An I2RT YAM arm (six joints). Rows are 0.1 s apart.
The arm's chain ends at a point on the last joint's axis. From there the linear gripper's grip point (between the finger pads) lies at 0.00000 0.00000 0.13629 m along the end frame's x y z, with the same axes.
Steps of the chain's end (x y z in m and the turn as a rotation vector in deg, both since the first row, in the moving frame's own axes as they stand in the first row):
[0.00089, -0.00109, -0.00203, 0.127, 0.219, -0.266]
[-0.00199, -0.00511, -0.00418, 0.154, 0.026, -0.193]
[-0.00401, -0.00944, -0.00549, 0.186, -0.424, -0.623]
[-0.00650, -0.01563, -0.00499, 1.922, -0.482, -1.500]
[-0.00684, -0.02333, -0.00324, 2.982, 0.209, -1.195]
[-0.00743, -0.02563, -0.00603, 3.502, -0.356, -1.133]
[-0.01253, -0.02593, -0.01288, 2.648, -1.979, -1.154]
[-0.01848, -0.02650, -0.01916, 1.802, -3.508, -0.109]
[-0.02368, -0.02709, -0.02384, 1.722, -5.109, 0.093]
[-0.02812, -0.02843, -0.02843, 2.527, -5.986, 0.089]
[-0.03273, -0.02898, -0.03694, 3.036, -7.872, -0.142]
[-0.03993, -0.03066, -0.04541, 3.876, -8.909, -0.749]
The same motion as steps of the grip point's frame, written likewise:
[0.00141, -0.00139, -0.00203, 0.127, 0.219, -0.266]
[-0.00193, -0.00548, -0.00418, 0.154, 0.026, -0.193]
[-0.00502, -0.00988, -0.00549, 0.186, -0.424, -0.623]
[-0.00771, -0.02019, -0.00507, 1.922, -0.482, -1.500]
[-0.00642, -0.03042, -0.00343, 2.982, 0.209, -1.195]
[-0.00836, -0.03395, -0.00629, 3.502, -0.356, -1.133]
[-0.01730, -0.03218, -0.01311, 2.648, -1.979, -1.154]
[-0.02682, -0.03078, -0.01948, 1.802, -3.508, -0.109]
[-0.03581, -0.03119, -0.02444, 1.722, -5.109, 0.093]
[-0.04232, -0.03444, -0.02931, 2.527, -5.986, 0.089]
[-0.05140, -0.03615, -0.03842, 3.036, -7.872, -0.142]
[-0.06108, -0.03970, -0.04736, 3.876, -8.909, -0.749]

